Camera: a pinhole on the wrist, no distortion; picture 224 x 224 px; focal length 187.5 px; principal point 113.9 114.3 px. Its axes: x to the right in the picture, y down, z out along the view. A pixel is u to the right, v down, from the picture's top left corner.
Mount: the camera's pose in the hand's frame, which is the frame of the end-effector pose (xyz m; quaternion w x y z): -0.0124 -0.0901 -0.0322 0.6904 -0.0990 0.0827 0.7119
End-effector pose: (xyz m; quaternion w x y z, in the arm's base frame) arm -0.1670 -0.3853 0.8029 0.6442 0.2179 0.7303 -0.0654
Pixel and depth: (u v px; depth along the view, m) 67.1 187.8 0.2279
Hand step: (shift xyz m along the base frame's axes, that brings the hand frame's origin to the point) 0.1551 -0.1812 0.0538
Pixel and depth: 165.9 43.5 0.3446
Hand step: 0.2845 0.0043 -0.1302
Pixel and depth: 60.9 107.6 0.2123
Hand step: 0.1349 -0.1571 -0.0392
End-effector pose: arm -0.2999 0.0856 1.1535 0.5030 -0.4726 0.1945 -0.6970
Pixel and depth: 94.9 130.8 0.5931
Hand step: 0.4789 0.1828 0.2281
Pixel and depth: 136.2 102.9 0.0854
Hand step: 0.0112 0.0429 0.0619
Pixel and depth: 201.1 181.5 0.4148
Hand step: 0.3809 0.1392 -0.0779
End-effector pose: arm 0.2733 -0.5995 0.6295 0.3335 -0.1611 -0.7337 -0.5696
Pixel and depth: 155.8 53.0 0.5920
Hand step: -0.1532 0.5162 0.1850
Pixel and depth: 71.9 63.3 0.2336
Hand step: -0.1460 0.1661 -0.0533
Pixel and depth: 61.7 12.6 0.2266
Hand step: -0.1948 0.1517 -0.0201
